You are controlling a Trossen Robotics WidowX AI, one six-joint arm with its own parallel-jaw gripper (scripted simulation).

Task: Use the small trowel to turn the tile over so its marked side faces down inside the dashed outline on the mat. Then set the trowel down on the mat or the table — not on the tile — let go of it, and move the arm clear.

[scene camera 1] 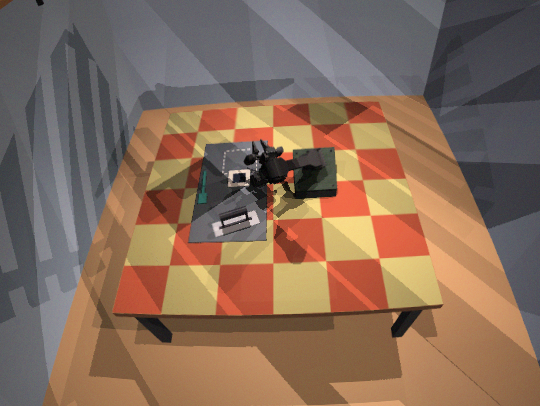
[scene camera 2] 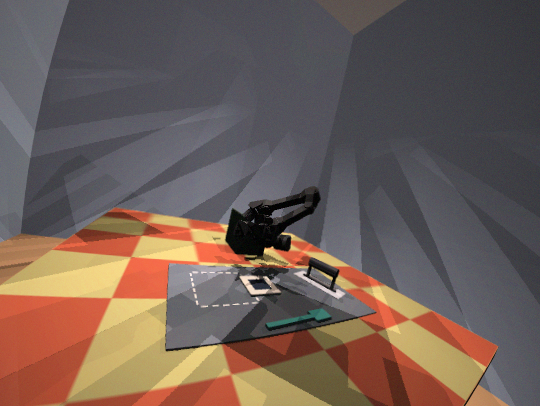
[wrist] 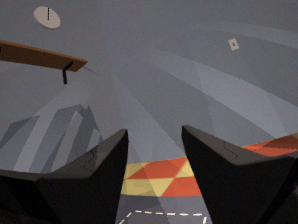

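Scene:
In the wrist view, a trowel is out of frame. Scene camera 1 and scene camera 2 both show the trowel. On the trowel (scene camera 1: pixel 236 219) and (scene camera 2: pixel 314 283) are the same spot.

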